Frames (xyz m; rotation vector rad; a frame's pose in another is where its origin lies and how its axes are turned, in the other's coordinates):
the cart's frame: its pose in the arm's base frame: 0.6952 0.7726 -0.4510 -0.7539 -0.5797 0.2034
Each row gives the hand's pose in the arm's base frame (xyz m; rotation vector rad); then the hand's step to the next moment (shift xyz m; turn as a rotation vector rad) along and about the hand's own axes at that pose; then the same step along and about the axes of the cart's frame.
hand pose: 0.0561 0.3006 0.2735 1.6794 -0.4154 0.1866
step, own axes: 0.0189 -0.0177 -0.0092 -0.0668 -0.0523 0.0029
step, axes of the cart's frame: 0.0202 0.0120 -0.0143 -0.0604 0.0588 -0.0106
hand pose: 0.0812 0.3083 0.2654 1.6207 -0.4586 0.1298
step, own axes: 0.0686 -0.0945 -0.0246 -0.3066 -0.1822 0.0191
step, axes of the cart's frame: 0.0631 0.0544 -0.0854 -0.2760 0.2265 -0.0095
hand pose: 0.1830 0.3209 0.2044 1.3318 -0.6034 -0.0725
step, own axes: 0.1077 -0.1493 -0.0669 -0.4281 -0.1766 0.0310
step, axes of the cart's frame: 0.0832 0.0631 -0.1657 -0.3687 0.2771 0.0520
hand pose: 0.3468 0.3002 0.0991 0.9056 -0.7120 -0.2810
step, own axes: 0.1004 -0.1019 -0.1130 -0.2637 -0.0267 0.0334
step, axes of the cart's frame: 0.0786 0.0320 -0.1613 -0.1943 0.1498 0.1057
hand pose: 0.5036 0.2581 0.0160 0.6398 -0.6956 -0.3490
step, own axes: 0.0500 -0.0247 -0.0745 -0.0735 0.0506 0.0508
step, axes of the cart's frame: 0.0506 0.0189 -0.0758 -0.0374 0.0167 0.0941
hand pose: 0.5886 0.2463 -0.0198 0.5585 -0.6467 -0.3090
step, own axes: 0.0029 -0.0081 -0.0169 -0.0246 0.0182 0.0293
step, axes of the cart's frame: 0.0036 0.0095 -0.0160 -0.0166 -0.0035 0.0388
